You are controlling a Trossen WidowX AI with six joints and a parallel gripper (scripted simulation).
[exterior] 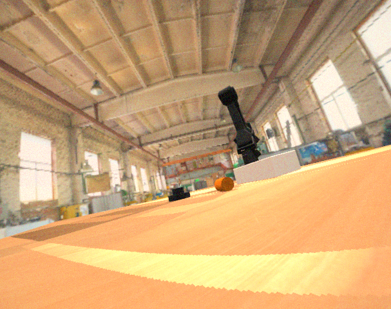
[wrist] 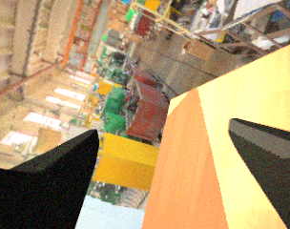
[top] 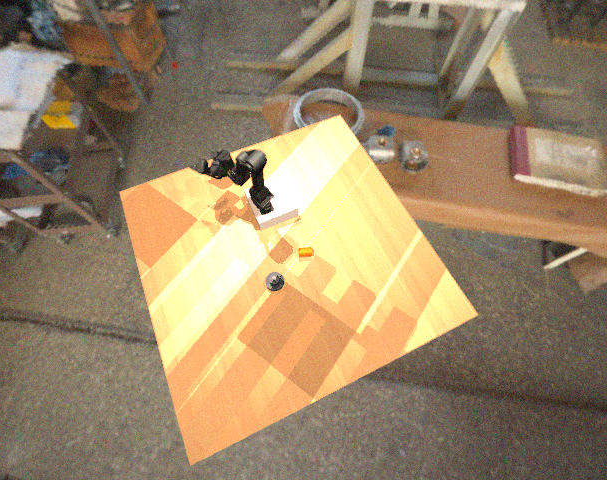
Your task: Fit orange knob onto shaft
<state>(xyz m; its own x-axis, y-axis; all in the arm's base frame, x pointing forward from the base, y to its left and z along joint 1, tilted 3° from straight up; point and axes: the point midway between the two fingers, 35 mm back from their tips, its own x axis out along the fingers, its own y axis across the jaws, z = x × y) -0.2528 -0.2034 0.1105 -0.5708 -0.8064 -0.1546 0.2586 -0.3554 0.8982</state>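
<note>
Now: gripper tip 54 cm short of the orange knob, 33 cm to the right of it and 17 cm above it. Round my gripper tip: round dark pedestal: 60 cm ahead, 13 cm to the left, 16 cm below.
</note>
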